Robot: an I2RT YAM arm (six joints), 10 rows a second.
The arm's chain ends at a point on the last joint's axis. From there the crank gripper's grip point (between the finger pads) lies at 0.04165 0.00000 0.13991 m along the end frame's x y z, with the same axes.
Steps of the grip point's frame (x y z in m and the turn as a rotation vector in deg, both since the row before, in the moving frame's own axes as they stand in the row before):
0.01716 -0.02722 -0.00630 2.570 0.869 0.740
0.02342 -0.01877 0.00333 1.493 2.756 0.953
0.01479 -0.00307 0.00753 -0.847 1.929 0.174
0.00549 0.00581 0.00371 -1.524 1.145 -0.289
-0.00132 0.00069 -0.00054 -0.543 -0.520 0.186
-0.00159 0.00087 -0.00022 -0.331 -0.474 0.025
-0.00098 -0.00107 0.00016 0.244 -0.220 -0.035
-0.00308 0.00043 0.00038 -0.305 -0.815 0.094
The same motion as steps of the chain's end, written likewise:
0.01501 -0.02151 -0.00552 2.570 0.869 0.740
0.01672 -0.01590 0.00553 1.493 2.756 0.953
0.01011 -0.00526 0.00903 -0.847 1.929 0.174
0.00269 0.00232 0.00462 -1.524 1.145 -0.289
-0.00005 -0.00077 -0.00091 -0.543 -0.520 0.186
-0.00043 0.00004 -0.00056 -0.331 -0.474 0.025
-0.00044 -0.00045 0.00000 0.244 -0.220 -0.035
-0.00109 -0.00038 -0.00020 -0.305 -0.815 0.094

